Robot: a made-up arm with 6 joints. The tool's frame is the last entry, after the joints.
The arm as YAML. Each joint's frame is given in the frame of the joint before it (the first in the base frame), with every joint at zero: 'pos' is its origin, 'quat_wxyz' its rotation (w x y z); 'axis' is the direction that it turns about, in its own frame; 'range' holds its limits. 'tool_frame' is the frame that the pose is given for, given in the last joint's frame.
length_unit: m
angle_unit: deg
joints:
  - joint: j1
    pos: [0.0, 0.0, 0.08]
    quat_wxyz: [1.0, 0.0, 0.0, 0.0]
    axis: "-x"
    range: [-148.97, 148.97]
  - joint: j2
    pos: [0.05, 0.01, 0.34]
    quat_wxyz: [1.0, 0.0, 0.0, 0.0]
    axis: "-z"
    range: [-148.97, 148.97]
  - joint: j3
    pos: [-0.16, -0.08, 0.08]
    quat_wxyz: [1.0, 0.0, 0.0, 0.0]
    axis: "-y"
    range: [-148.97, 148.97]
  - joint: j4
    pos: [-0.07, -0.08, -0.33]
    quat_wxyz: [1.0, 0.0, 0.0, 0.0]
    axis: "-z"
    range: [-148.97, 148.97]
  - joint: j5
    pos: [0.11, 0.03, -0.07]
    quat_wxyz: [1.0, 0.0, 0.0, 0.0]
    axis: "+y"
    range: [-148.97, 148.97]
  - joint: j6
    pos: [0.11, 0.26, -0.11]
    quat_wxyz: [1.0, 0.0, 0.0, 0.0]
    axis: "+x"
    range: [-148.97, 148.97]
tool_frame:
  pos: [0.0, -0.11, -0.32]
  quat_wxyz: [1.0, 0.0, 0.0, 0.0]
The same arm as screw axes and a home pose.
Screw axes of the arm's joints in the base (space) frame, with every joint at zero. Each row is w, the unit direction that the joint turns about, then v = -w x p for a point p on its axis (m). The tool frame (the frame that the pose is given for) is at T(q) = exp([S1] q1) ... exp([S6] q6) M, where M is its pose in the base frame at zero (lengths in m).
S1: w -1 0 0 v 0 -0.08 0
S2: w 0 0 -1 v -0.01 0.05 0
S3: w 0 -1 0 v 0.5 0 0.11
S4: w 0 0 -1 v 0.15 -0.18 0
S5: w 0 1 0 v -0.1 0 -0.07
S6: w 1 0 0 v 0 -0.01 -0.14
M =
1 0 0 0.04
0 1 0 0.03
0 0 1 -0.33
0 0 0 1
Joint limits (deg, base to tool): -148.97..148.97 -148.97..148.97 -148.97..148.97 -148.97..148.97 -148.97..148.97 -148.97..148.97

